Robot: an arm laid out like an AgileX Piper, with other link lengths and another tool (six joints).
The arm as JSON. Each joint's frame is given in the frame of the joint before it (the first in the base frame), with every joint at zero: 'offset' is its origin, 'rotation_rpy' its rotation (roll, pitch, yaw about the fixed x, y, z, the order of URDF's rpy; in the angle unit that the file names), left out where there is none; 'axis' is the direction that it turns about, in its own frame. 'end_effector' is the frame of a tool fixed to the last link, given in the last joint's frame.
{
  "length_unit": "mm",
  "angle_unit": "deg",
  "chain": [
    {
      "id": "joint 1",
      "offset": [
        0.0,
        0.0,
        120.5
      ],
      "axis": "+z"
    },
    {
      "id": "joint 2",
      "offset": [
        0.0,
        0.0,
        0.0
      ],
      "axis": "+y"
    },
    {
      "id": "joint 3",
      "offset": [
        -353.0,
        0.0,
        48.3
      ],
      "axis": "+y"
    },
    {
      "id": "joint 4",
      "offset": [
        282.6,
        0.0,
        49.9
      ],
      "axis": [
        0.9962,
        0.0,
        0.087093
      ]
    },
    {
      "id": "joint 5",
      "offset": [
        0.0,
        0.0,
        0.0
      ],
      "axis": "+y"
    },
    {
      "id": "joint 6",
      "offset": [
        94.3,
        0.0,
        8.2
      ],
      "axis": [
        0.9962,
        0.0,
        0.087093
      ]
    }
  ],
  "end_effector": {
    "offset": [
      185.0,
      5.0,
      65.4
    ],
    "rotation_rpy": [
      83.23,
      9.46,
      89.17
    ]
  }
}
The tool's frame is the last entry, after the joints.
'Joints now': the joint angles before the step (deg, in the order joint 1, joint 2, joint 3, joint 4, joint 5, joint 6). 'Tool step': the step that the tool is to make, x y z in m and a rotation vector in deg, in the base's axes. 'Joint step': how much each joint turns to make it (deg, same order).
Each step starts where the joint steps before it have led.
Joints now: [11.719, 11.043, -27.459, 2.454, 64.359, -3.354]
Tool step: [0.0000, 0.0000, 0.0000, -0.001, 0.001, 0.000]
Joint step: [-0.002, 0.001, -0.001, 0.001, 0.001, -0.002]
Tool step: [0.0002, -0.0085, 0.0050, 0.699, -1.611, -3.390]
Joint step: [-3.361, -1.651, -0.004, 0.280, -0.061, 0.198]
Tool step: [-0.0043, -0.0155, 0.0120, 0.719, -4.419, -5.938]
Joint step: [-6.092, -4.539, 0.010, 0.343, 0.065, -0.002]
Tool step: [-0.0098, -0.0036, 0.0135, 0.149, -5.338, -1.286]
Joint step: [-1.267, -5.392, -0.005, -0.022, 0.055, 0.021]
